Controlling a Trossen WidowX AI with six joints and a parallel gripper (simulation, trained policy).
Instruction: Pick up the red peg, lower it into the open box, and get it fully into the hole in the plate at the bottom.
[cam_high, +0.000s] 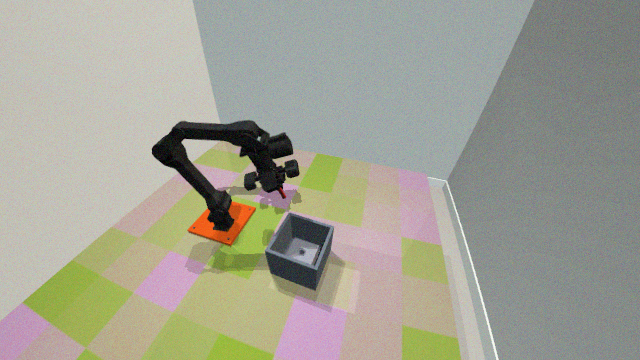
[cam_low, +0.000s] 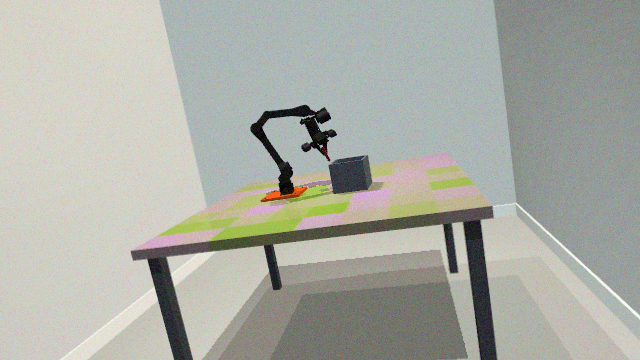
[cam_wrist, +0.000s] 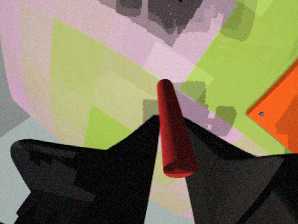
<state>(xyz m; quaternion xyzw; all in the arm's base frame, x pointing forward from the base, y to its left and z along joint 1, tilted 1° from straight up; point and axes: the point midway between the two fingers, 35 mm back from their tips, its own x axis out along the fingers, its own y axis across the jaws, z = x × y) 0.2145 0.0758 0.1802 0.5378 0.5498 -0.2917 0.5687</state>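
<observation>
My gripper tip is 110 mm short of the pale plate, 180 mm to the left of it and 120 mm above it. From my gripper tip the other things lie so: red peg 10 mm to the right.
</observation>
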